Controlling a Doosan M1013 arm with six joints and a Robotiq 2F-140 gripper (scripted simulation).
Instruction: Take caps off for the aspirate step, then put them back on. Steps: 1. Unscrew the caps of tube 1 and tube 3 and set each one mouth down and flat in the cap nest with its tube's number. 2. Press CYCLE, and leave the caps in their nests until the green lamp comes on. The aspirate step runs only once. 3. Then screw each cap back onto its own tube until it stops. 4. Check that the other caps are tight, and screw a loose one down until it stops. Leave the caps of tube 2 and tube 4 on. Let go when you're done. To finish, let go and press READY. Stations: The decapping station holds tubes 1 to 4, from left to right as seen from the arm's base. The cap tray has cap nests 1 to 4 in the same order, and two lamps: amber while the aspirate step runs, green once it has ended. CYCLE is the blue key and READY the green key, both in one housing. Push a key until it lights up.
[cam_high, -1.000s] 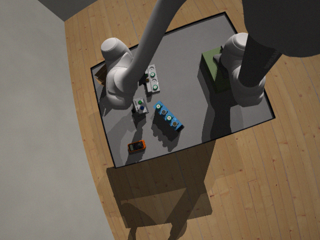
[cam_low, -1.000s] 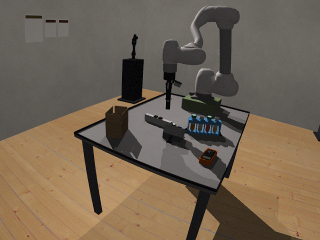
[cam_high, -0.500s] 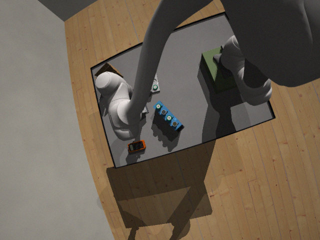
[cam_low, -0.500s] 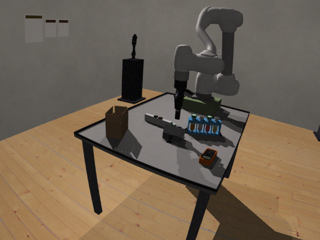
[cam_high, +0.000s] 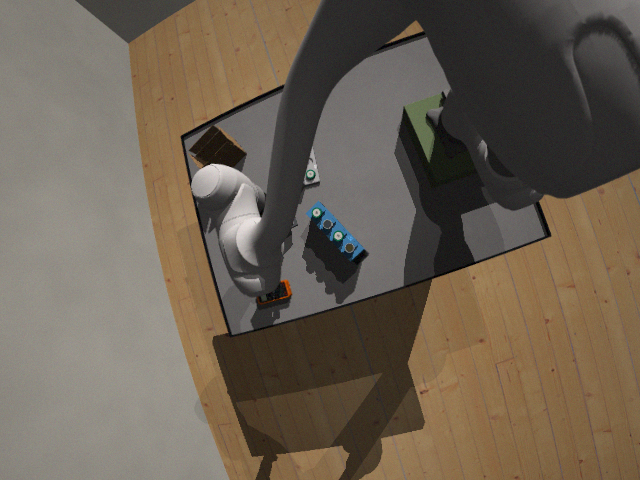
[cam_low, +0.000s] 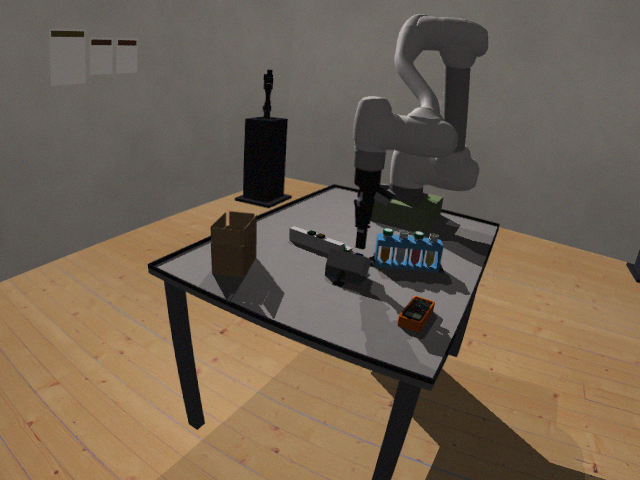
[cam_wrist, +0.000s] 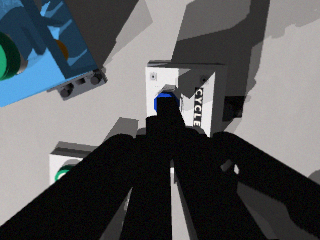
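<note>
My gripper is now 60 mm above the blue key. Round my hand: key housing: 20 mm ahead, 20 mm to the right, 70 mm below; then green key: 40 mm to the right, 60 mm below; then cap 1: 130 mm behind, 120 mm to the right, 110 mm below.
</note>
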